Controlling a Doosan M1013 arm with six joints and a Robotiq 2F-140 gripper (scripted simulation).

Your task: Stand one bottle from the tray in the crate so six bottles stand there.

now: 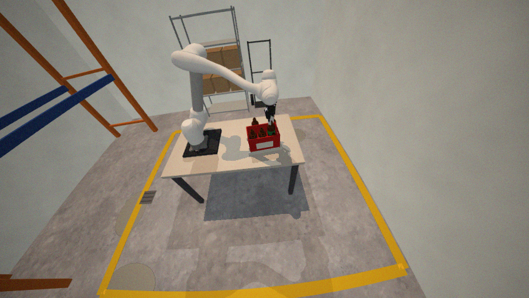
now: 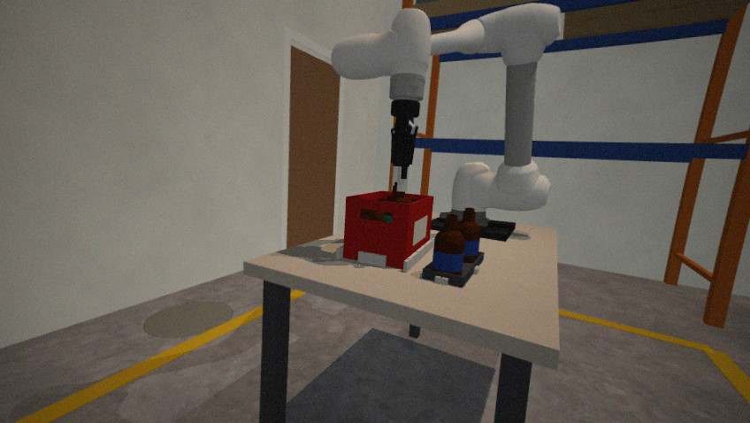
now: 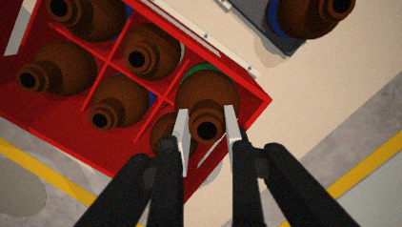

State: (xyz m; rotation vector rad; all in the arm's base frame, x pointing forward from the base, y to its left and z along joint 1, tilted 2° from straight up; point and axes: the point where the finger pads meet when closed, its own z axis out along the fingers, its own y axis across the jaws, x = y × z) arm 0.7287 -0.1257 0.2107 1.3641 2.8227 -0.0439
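My gripper is now 15 cm above the red crate, 9 cm past it and 4 cm to the left of it. Round my hand: dark grey tray: 22 cm below, 17 cm to the left, 4 cm behind.
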